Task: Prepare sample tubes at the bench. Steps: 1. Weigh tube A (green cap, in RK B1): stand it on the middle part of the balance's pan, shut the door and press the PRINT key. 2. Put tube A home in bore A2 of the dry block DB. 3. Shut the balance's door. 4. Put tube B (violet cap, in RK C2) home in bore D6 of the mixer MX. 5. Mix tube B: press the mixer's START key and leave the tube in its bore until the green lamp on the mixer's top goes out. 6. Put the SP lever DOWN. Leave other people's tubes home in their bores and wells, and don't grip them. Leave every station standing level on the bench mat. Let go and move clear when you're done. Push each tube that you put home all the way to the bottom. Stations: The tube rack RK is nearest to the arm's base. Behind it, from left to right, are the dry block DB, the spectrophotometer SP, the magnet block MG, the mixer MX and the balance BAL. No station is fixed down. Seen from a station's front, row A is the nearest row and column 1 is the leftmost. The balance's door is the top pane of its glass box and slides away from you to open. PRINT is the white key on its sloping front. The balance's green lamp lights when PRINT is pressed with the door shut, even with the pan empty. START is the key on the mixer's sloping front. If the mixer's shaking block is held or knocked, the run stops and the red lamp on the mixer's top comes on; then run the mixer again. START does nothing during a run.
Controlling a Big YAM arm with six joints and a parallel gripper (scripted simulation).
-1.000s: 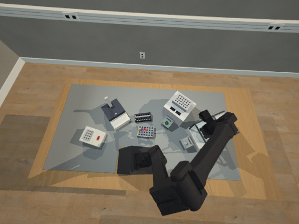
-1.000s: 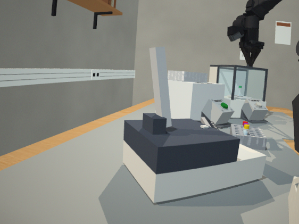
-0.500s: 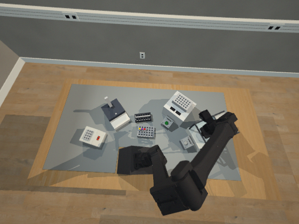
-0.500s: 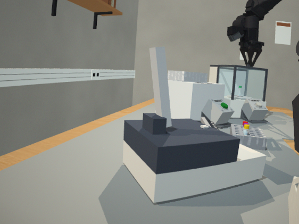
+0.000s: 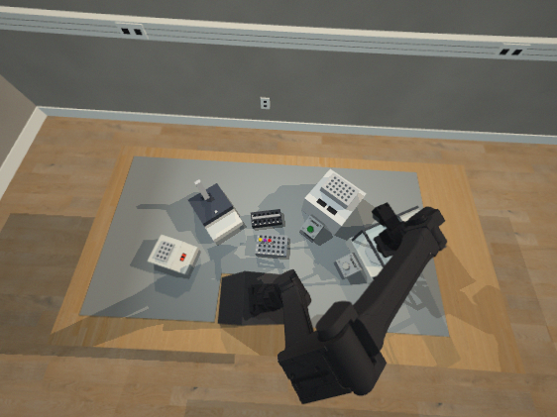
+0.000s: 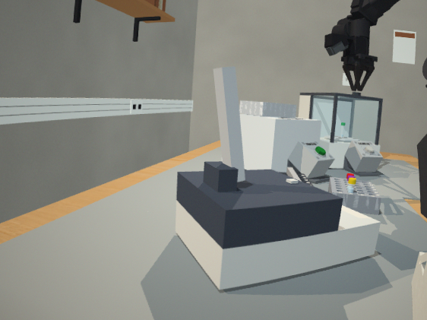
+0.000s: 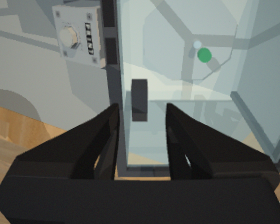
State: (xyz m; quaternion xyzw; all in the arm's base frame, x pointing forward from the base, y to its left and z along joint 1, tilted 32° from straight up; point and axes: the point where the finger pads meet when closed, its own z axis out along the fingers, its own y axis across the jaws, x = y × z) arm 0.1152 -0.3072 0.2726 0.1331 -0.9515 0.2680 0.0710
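My gripper is now 3 cm to the left of the balance door, 2 cm above it and 1 cm short of it. The rest, counted from my hand: eight-sided pan (16 cm below, 5 cm to the right, 2 cm ahead); print key (16 cm below, 9 cm to the left, 3 cm behind); mixer block (26 cm ahead, 8 cm below, 7 cm to the left).
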